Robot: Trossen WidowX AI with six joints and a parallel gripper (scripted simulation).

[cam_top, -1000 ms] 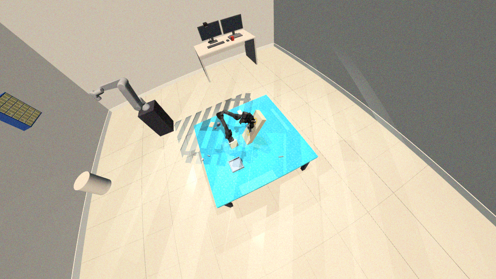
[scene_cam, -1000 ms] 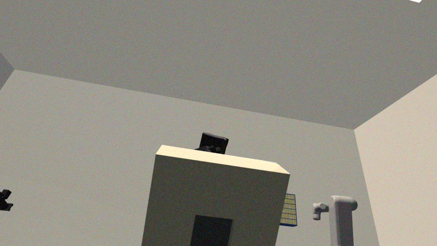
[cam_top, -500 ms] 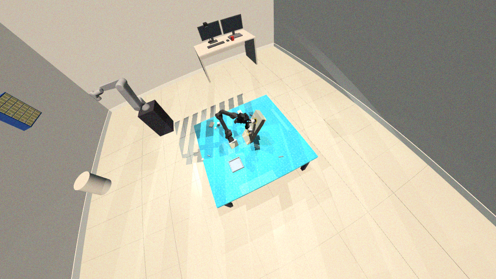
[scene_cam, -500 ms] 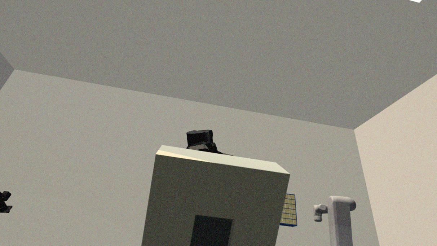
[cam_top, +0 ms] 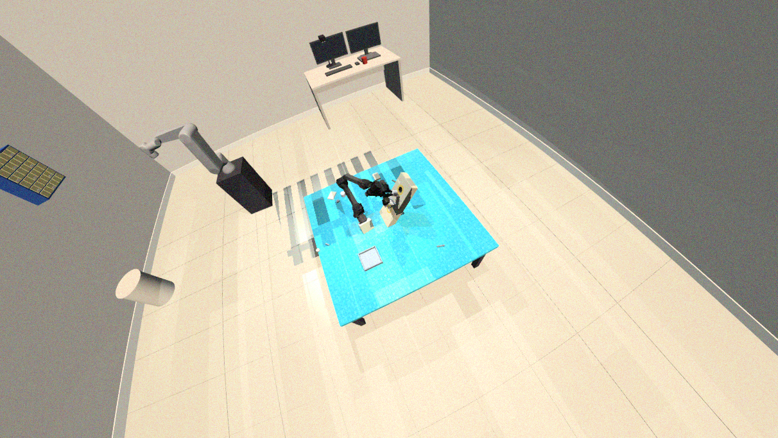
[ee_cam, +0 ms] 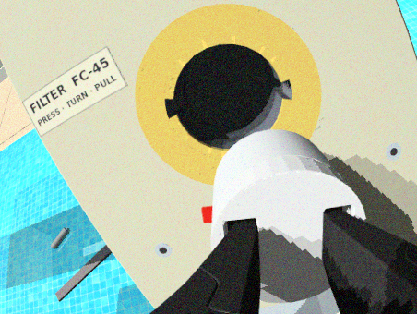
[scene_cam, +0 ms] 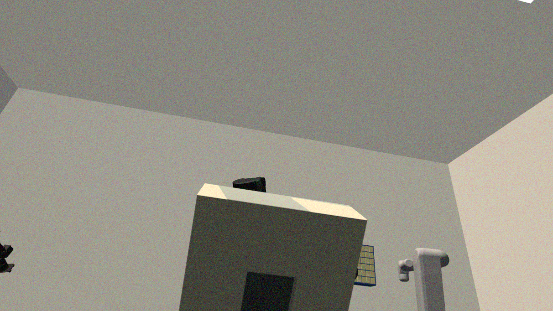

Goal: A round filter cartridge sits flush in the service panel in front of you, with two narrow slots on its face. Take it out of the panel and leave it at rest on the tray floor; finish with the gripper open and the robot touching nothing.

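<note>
The white round filter cartridge lies 1 cm ahead of my gripper tip and 1 cm below it. Also, from my gripper tip: grey tray: 34 cm behind, 31 cm to the right, 28 cm below.
</note>
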